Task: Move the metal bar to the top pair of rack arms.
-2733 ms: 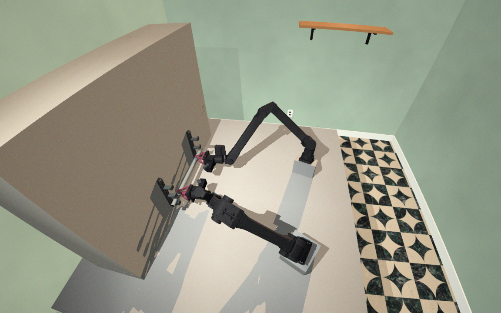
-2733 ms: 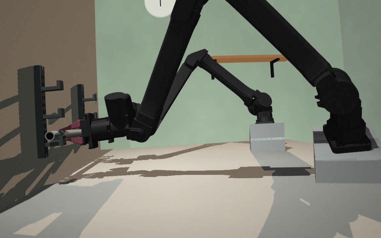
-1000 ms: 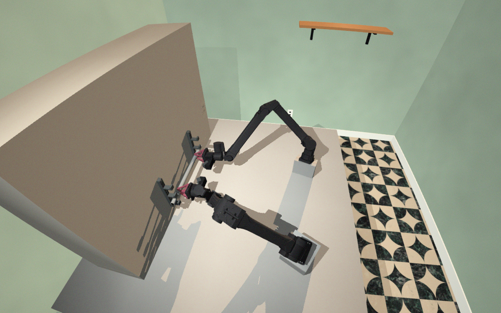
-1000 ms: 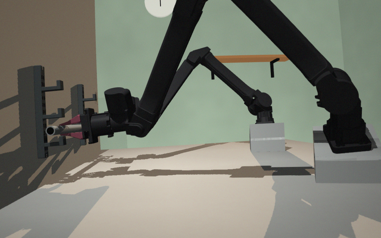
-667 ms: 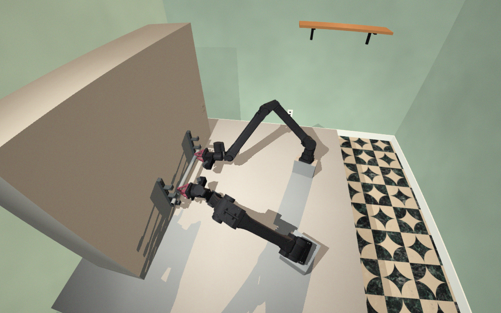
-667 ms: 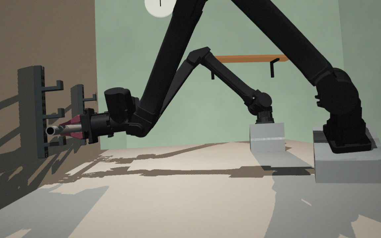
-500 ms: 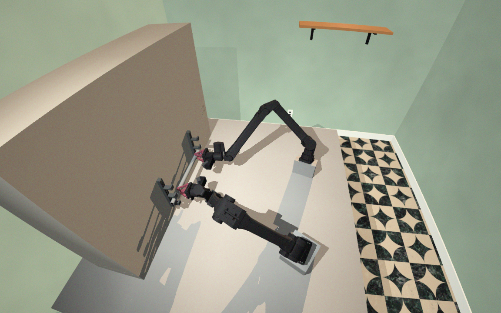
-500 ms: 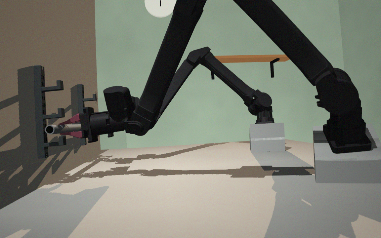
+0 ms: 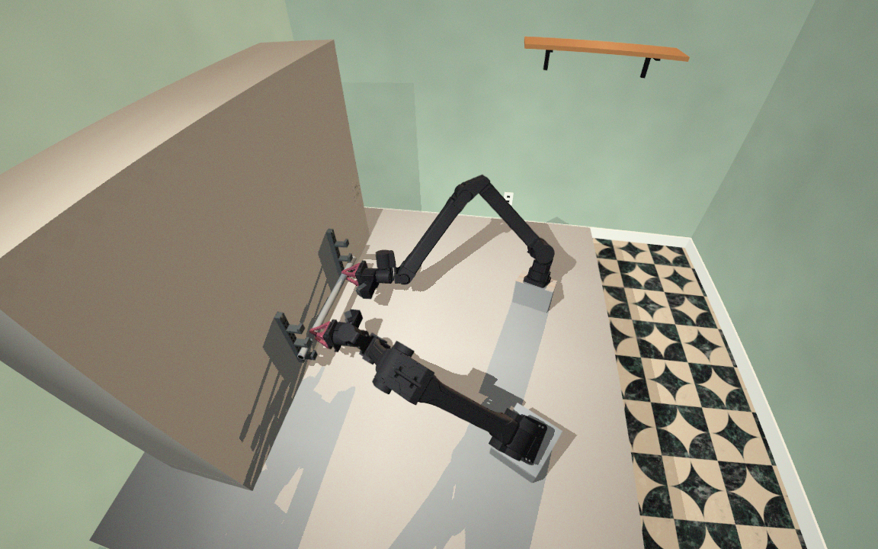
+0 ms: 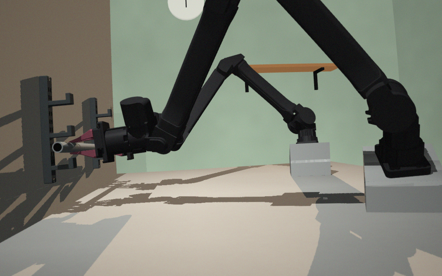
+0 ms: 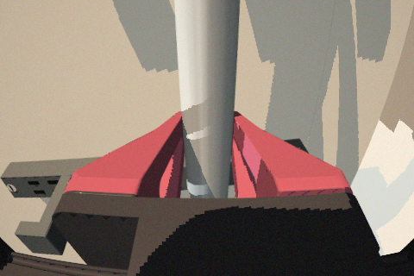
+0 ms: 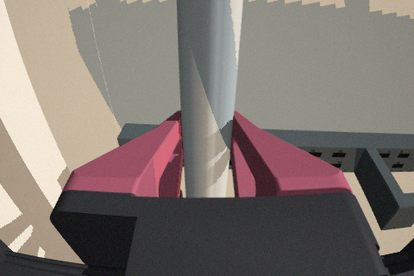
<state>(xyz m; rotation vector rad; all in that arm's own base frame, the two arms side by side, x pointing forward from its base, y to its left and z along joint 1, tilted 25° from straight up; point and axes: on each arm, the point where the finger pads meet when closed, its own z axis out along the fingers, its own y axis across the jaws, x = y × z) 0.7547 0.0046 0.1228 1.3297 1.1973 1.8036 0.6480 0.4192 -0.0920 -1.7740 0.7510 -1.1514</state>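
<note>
Now: right hand 150 mm to the right of the grey metal bar and 10 mm past it. From my right hand the other things lie so: tall tan wall panel (300 mm above, 200 mm to the left, 190 mm ahead).
The grey metal bar lies 15 cm to the right of my left hand and 1 cm ahead of it. Also, from my left hand: tall tan wall panel (29 cm above, 20 cm ahead, 10 cm to the right).
</note>
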